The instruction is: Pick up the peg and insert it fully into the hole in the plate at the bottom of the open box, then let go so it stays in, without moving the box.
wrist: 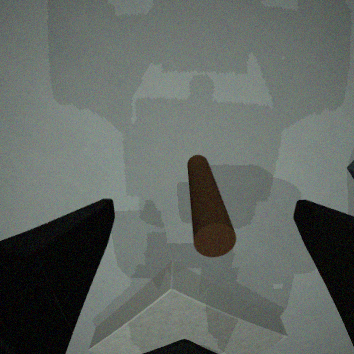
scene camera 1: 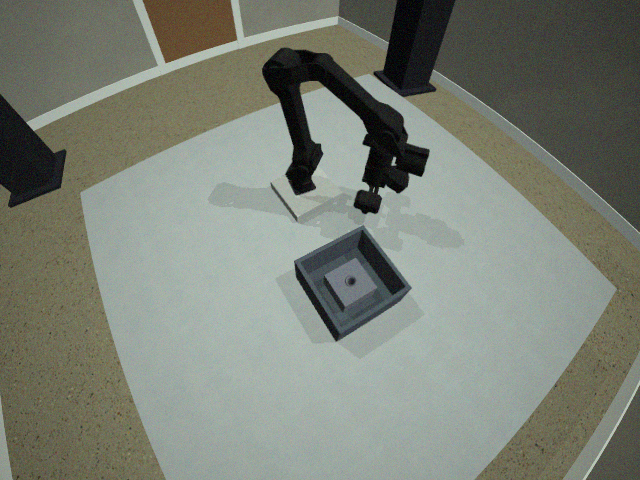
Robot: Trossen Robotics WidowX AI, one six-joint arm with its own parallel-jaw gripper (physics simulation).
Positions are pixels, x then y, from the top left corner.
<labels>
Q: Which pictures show the light grey plate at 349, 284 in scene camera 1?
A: Scene camera 1 only.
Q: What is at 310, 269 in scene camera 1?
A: A grey box.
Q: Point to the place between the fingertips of my gripper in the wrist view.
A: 206, 209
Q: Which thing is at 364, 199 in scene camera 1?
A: My gripper.
</labels>
